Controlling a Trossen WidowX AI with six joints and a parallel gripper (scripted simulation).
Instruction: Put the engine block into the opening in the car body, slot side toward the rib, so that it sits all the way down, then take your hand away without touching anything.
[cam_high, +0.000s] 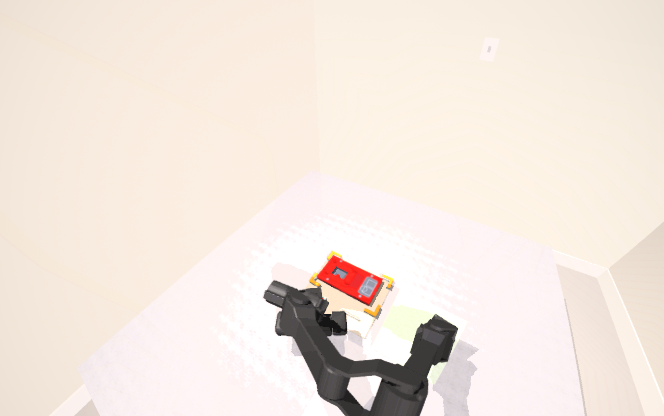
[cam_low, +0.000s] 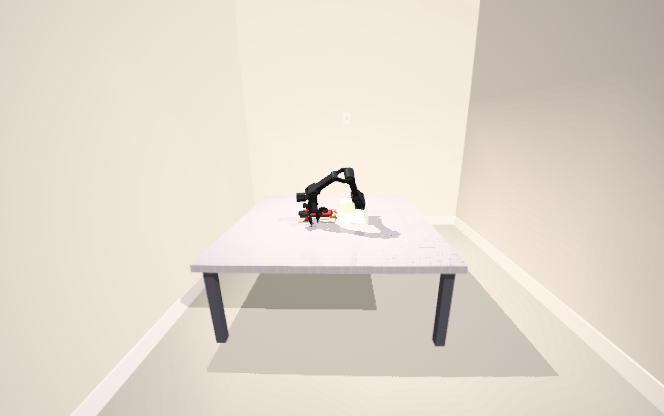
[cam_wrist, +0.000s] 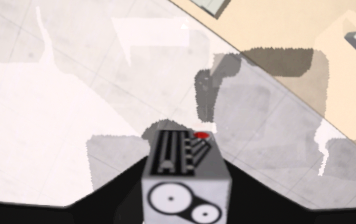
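The black peg lies 7 cm ahead of my gripper tip, 9 cm to the right of it and 2 cm above it. From my gripper tip the other things lie so: base plate: 2 cm ahead, 19 cm to the right; then engine block: 1 cm above.
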